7 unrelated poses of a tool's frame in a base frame.
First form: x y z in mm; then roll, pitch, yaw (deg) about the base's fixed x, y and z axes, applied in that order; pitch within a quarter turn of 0, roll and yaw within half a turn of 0.
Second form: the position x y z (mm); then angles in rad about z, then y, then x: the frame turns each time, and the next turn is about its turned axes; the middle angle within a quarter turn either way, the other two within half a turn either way. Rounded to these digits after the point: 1 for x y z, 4 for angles.
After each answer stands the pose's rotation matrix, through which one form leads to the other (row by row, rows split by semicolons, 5 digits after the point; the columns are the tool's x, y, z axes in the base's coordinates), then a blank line. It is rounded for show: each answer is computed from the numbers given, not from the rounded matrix.
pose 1, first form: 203.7 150.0 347.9 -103.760 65.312 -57.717
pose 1, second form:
203.7 150.0 347.9 -1.0074 1.1399 -1.8110
0.22308 -0.67244 0.70573; -0.35311 0.61906 0.70148; -0.90860 -0.40569 -0.09935

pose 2, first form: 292.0 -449.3 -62.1 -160.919 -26.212 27.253
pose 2, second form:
292.0 -449.3 -62.1 0.4757 -0.4575 -2.8086
0.79757 0.56112 0.22139; 0.41083 -0.77403 0.48176; 0.44169 -0.29329 -0.84787

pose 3, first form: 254.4 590.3 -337.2 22.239 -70.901 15.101
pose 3, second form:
254.4 590.3 -337.2 0.2636 -1.2375 0.3881
0.31590 -0.58643 -0.74586; 0.08524 0.80048 -0.59327; 0.94495 0.12384 0.30286

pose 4, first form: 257.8 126.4 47.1 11.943 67.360 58.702
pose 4, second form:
257.8 126.4 47.1 1.0245 1.1757 0.2084
0.19997 -0.73676 0.64590; 0.32892 0.67144 0.66406; -0.92294 0.07966 0.37661

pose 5, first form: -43.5 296.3 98.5 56.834 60.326 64.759
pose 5, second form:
-43.5 296.3 98.5 1.1303 1.0529 0.9919
0.21111 -0.18469 0.95986; 0.44780 0.89115 0.07298; -0.86886 0.41441 0.27083

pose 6, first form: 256.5 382.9 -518.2 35.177 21.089 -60.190
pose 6, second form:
256.5 382.9 -518.2 -1.0505 0.3681 0.6140
0.46383 0.81227 -0.35367; -0.80956 0.22648 -0.54159; -0.35982 0.53752 0.76263

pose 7, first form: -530.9 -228.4 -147.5 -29.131 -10.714 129.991
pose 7, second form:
-530.9 -228.4 -147.5 2.2688 -0.1870 -0.5084
-0.63146 -0.72740 -0.26860; 0.75279 -0.49204 -0.43727; 0.18591 -0.47832 0.85828

